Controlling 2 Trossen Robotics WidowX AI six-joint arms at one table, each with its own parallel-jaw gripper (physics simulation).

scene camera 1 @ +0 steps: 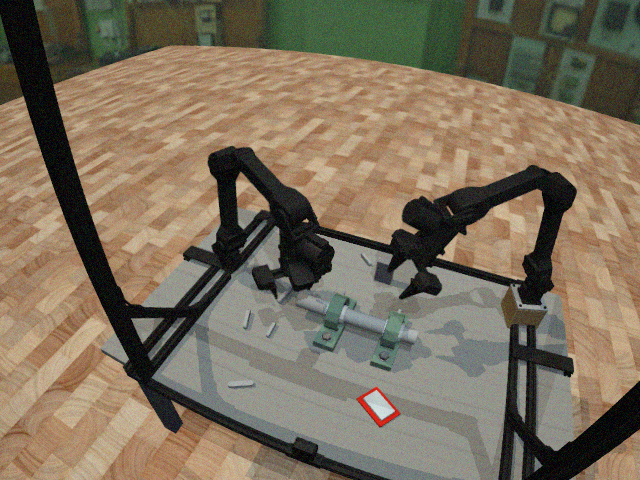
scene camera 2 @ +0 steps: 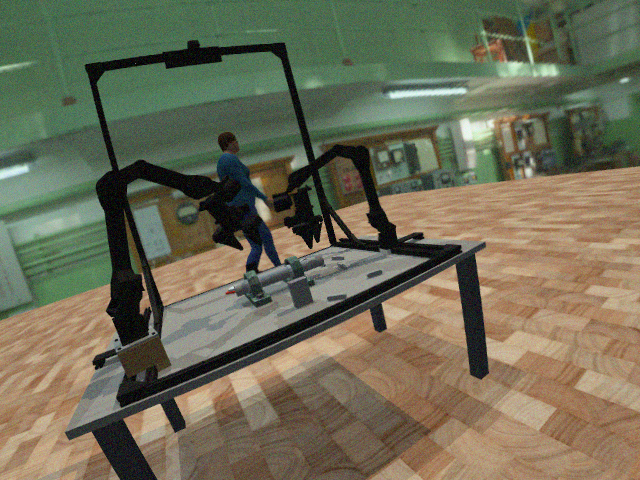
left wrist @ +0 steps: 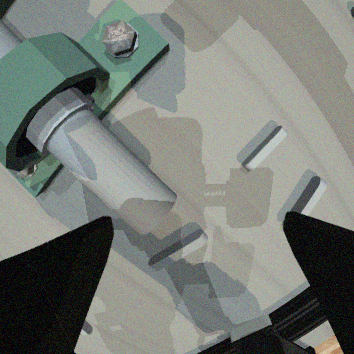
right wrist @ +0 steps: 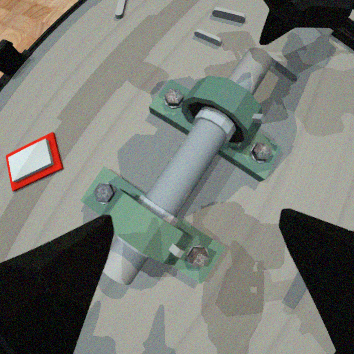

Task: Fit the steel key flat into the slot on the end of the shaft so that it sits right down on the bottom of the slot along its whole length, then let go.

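Seen in the pictures: left gripper, fingertip midpoint: (scene camera 1: 292,293) (scene camera 2: 314,245) (left wrist: 199,224) (right wrist: 248,17); right gripper, fingertip midpoint: (scene camera 1: 394,285) (scene camera 2: 252,247) (right wrist: 196,221); left arm's base, link origin: (scene camera 1: 230,264) (scene camera 2: 389,246) (left wrist: 259,341); right arm's base, link origin: (scene camera 1: 529,296) (scene camera 2: 134,337).
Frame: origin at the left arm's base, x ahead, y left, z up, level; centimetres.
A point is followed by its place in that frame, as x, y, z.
A grey shaft (scene camera 1: 361,321) @[45.2, -2.5, 4.3] (scene camera 2: 279,275) @[43.9, 0.8, 3.4] (left wrist: 120,165) @[31.3, -4.1, 4.5] (right wrist: 187,165) @[45.9, -0.7, 5.0] lies through two green bearing blocks. I cannot make out its slot. Several small grey bars lie loose on the table: one (left wrist: 180,246) @[21.3, -1.3, -0.6] (right wrist: 283,69) @[21.3, 0.3, -0.9] close to the shaft's end, two more (left wrist: 265,148) @[24.8, -13.1, -0.7] (left wrist: 307,197) @[17.9, -14.4, -0.7] a little farther off. Which is the steel key I cannot tell. My left gripper (scene camera 1: 289,292) @[27.1, -6.6, 8.2] (scene camera 2: 313,244) @[27.1, -6.6, 8.2] (left wrist: 200,224) @[27.1, -6.6, 8.2] is open and empty above the shaft's end and the nearest bar. My right gripper (scene camera 1: 395,283) @[50.1, 2.5, 15.7] (scene camera 2: 249,245) @[50.1, 2.5, 15.7] (right wrist: 196,221) @[50.1, 2.5, 15.7] is open and empty, above and behind the shaft in scene camera 1.
A grey block (scene camera 1: 383,272) @[42.1, 19.8, 2.4] (scene camera 2: 300,292) @[42.3, 22.4, 2.3] stands behind the shaft in scene camera 1. A red-rimmed pale plate (scene camera 1: 364,400) @[55.3, -19.9, -0.8] (right wrist: 57,162) @[56.0, -15.7, -1.3] lies in front. Another bar (scene camera 1: 240,383) @[28.3, -31.3, -1.0] lies at the front left, and one (scene camera 1: 366,258) @[33.9, 26.1, -0.6] near the back rail. Bolted bearing feet (scene camera 1: 326,339) @[39.3, -9.7, 0.9] stick out beside the shaft.
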